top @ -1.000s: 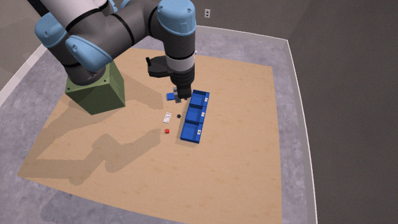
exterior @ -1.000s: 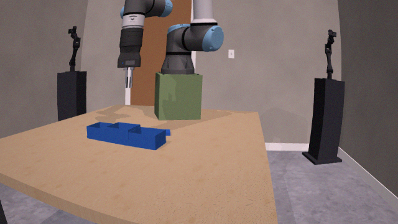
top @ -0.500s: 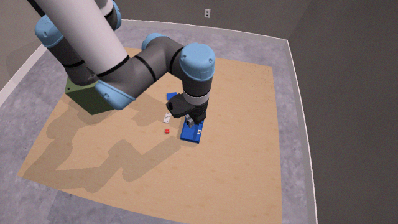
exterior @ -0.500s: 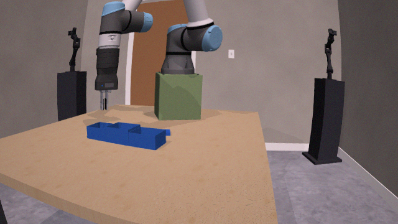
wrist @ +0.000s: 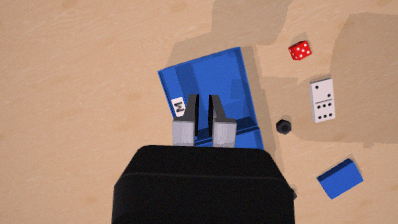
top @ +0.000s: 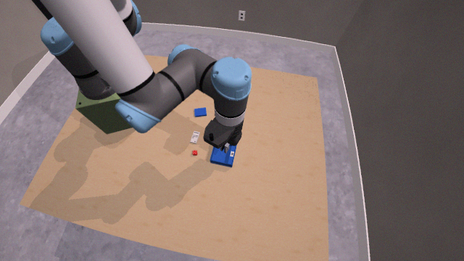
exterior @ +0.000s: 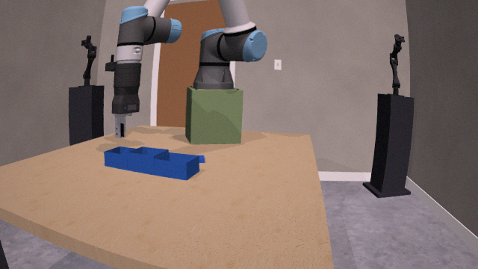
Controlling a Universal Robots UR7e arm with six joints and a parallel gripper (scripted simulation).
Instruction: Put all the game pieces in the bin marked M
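Right now the blue three-part bin is 2 cm ahead of my hand, 9 cm to the left of it and 7 cm below it. Also, from my hand: red die: 12 cm behind, 1 cm to the left, 9 cm below; then flat blue tile: 10 cm behind, 20 cm to the left, 9 cm below; then white domino: 12 cm behind, 8 cm to the left, 9 cm below.
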